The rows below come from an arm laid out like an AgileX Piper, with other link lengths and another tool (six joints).
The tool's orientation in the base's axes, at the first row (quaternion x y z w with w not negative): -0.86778, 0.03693, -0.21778, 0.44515
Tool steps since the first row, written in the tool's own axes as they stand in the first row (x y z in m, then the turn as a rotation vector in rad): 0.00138, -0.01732, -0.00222, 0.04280, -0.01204, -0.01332; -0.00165, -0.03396, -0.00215, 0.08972, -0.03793, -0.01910; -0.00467, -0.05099, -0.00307, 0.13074, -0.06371, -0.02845; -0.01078, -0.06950, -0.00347, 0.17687, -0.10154, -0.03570; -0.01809, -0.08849, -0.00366, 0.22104, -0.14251, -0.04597
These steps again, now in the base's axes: -0.00191, 0.00837, 0.01527, 0.03159, -0.01388, 0.03104; -0.00678, 0.01921, 0.02731, 0.06819, -0.01480, 0.07059; -0.01209, 0.02952, 0.04017, 0.09802, -0.01696, 0.10984; -0.02017, 0.04192, 0.05286, 0.13176, -0.01162, 0.15928; -0.02931, 0.05508, 0.06541, 0.16209, -0.00616, 0.21206
